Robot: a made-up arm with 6 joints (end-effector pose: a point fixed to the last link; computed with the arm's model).
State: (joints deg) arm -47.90 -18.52 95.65 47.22 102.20 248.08
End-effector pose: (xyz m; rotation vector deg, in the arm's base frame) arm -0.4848 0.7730 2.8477 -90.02 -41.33 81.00
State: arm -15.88 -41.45 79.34 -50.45 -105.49 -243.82
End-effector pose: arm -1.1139 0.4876 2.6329 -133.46 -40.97 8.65
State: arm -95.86 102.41 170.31 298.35 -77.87 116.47
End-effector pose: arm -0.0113 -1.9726 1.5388 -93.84 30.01 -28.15
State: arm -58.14 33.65 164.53 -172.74 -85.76 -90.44
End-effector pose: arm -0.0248 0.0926 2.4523 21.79 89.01 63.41
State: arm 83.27 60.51 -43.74 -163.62 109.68 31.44
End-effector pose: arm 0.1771 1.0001 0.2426 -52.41 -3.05 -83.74
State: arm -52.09 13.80 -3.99 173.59 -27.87 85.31
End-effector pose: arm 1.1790 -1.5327 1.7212 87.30 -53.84 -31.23
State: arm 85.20 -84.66 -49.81 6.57 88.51 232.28
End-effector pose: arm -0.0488 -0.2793 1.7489 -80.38 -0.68 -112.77
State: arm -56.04 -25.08 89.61 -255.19 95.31 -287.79
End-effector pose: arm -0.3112 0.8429 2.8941 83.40 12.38 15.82
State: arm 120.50 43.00 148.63 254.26 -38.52 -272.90
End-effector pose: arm -0.4215 0.4546 2.8995 -103.54 93.88 -111.06
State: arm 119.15 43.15 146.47 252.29 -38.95 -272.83
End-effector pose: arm -0.4349 0.5080 2.9148 -101.91 91.88 -113.60
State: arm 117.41 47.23 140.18 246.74 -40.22 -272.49
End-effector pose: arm -0.5528 0.7812 2.9083 -97.68 80.35 -124.09
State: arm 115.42 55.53 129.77 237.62 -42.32 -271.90
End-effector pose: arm -0.7530 1.2916 2.7677 -92.68 56.69 -139.76
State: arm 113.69 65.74 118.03 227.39 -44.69 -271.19
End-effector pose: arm -0.9389 1.8552 2.4091 -89.91 25.96 -153.01
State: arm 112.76 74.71 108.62 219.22 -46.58 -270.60
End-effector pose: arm -1.0521 2.2454 1.9620 86.17 1.37 154.18
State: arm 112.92 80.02 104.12 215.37 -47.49 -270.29
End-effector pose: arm -1.1174 2.4006 1.6686 83.29 15.45 152.01
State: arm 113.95 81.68 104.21 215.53 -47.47 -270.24
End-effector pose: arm -1.1717 2.4047 1.5997 82.05 17.88 152.49
